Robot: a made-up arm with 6 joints.
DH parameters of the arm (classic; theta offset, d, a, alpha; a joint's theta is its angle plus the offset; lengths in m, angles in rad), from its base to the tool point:
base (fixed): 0 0 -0.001 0
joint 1: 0 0.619 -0.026 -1.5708
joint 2: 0.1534 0 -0.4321 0
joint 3: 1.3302 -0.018 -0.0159 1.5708
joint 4: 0 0.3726 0.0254 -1.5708
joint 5: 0 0.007 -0.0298 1.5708
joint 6: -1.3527 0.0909 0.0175 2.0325
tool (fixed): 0.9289 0.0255 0 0
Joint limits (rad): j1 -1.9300..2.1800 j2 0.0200..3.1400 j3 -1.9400..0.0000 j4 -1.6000..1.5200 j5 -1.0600..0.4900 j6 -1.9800..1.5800
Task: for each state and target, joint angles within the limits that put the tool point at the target. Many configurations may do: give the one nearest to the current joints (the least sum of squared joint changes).
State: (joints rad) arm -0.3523 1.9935 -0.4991 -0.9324 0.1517 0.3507
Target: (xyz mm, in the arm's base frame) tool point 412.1 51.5 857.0
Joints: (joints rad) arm 0.1651 1.4887 -0.8735 -0.9625 0.0062 0.3108
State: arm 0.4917 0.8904 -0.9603 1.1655 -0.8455 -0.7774
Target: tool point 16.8 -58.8 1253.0
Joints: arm 0.4299 0.7720 -1.3062 0.7645 -0.7196 -0.9320
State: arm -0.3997 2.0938 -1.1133 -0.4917 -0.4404 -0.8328
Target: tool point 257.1 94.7 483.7
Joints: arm 0.2569 2.2572 -0.4076 -0.6618 -0.4334 -0.9130
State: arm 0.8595 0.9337 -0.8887 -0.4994 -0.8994 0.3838
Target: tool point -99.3 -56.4 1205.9
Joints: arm 0.5595 0.5462 -1.1627 -0.6511 -0.9593 0.3246
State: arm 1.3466 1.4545 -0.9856 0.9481 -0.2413 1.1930
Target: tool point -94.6 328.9 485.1
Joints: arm 1.9163 2.1817 -0.6791 0.9816 -0.0658 1.2454
